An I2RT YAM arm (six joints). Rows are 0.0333 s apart.
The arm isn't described. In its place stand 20 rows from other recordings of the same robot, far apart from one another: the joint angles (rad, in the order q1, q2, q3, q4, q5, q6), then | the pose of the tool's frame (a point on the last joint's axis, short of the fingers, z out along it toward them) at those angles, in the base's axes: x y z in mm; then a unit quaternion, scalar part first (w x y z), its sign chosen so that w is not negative.
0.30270 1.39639 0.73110 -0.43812 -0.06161 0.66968 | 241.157 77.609 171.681 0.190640 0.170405 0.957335 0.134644
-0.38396 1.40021 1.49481 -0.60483 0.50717 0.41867 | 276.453 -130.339 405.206 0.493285 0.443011 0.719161 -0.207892
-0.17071 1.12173 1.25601 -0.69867 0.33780 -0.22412 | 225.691 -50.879 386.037 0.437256 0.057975 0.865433 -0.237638
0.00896 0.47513 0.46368 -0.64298 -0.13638 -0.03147 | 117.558 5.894 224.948 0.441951 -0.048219 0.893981 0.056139
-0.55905 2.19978 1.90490 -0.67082 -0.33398 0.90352 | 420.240 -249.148 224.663 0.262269 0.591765 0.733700 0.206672
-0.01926 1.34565 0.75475 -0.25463 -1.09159 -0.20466 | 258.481 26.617 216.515 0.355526 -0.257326 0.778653 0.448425
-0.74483 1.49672 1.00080 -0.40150 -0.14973 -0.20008 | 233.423 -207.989 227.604 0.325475 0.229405 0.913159 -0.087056
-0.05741 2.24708 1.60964 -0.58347 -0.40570 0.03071 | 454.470 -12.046 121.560 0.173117 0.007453 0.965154 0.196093
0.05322 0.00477 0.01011 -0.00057 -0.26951 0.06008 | 108.332 15.263 176.585 0.695873 -0.092826 0.699346 0.134387
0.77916 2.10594 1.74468 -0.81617 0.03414 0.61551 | 318.914 313.252 208.914 0.160527 -0.076822 0.977569 0.112642
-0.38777 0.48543 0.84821 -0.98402 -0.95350 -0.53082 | 76.880 -0.043 324.655 0.545007 -0.265715 0.773207 0.185780
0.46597 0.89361 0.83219 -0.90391 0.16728 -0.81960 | 149.976 68.789 274.387 0.278430 -0.550232 0.776289 -0.130756
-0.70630 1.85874 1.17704 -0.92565 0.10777 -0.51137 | 240.218 -209.967 149.525 0.045768 -0.096174 -0.993739 0.033737
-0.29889 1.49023 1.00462 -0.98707 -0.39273 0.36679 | 246.660 -61.744 208.980 0.041454 0.311021 0.928966 0.196391
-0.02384 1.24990 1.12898 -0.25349 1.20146 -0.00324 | 267.144 -39.578 362.270 0.458189 0.325322 0.678364 -0.473340
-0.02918 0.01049 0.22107 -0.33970 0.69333 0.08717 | 82.896 -25.181 213.103 0.627890 0.264950 0.692328 -0.237145
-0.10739 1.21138 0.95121 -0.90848 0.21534 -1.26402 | 219.814 -31.348 255.489 0.087007 -0.514527 0.827494 -0.207232
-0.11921 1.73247 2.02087 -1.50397 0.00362 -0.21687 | 316.156 -37.998 398.506 0.173894 -0.047723 0.983109 -0.031306
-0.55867 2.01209 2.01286 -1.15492 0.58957 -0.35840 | 345.340 -239.214 317.671 0.051636 0.153375 0.925480 -0.342487
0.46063 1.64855 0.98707 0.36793 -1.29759 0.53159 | 298.925 186.605 249.358 0.186778 -0.337253 0.652148 0.652746
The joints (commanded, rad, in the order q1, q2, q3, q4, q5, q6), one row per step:
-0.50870 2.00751 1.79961 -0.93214 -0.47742 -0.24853
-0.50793 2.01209 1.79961 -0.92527 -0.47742 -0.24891
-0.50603 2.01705 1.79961 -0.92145 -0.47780 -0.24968
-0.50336 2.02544 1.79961 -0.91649 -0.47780 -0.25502
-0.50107 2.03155 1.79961 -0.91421 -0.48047 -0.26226
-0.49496 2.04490 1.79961 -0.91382 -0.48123 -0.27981
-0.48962 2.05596 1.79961 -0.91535 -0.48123 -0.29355
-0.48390 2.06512 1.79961 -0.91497 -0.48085 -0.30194
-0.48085 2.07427 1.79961 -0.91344 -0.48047 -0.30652
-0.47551 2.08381 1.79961 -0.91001 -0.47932 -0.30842
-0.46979 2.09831 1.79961 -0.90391 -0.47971 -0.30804
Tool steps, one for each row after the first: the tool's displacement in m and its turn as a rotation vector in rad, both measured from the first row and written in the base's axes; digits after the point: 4 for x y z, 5 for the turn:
0.0013 -0.0004 -0.0016 -0.00132 -0.00208 0.00108
0.0027 -0.0002 -0.0034 -0.00089 -0.00143 0.00376
0.0047 0.0000 -0.0067 -0.00214 0.00038 0.01074
0.0061 0.0005 -0.0090 -0.00210 0.00091 0.01998
0.0090 0.0020 -0.0145 -0.00467 0.00786 0.04063
0.0112 0.0034 -0.0192 -0.00586 0.01561 0.05717
0.0133 0.0051 -0.0230 -0.00634 0.02141 0.06962
0.0151 0.0057 -0.0268 -0.00533 0.02711 0.07632
0.0174 0.0071 -0.0307 -0.00430 0.03248 0.08283
0.0205 0.0083 -0.0365 0.00025 0.03970 0.08846

